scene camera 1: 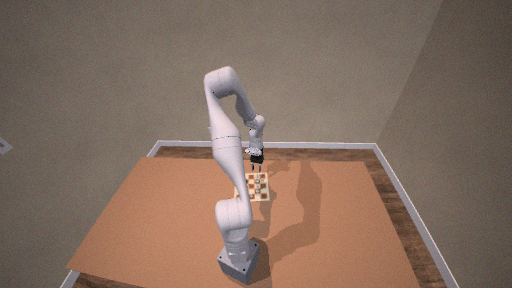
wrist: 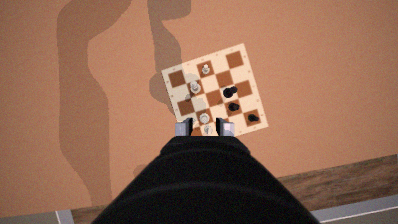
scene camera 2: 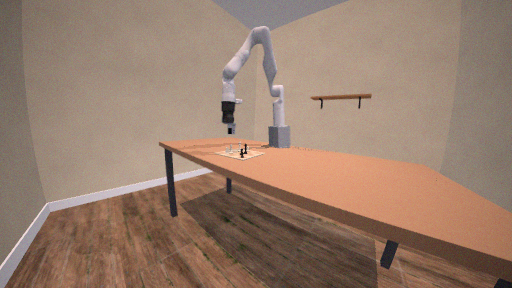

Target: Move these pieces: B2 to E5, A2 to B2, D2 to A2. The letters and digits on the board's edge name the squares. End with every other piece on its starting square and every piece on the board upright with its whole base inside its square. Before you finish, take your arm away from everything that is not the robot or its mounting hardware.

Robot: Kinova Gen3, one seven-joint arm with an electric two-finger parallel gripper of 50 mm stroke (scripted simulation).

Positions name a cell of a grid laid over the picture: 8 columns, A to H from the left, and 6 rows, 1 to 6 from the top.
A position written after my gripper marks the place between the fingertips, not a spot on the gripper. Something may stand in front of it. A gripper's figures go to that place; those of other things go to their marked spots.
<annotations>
My gripper (wrist: E4) is 0.19 m from the lens. A chessboard (wrist: E2) is 0.32 m from the lens.
</annotations>
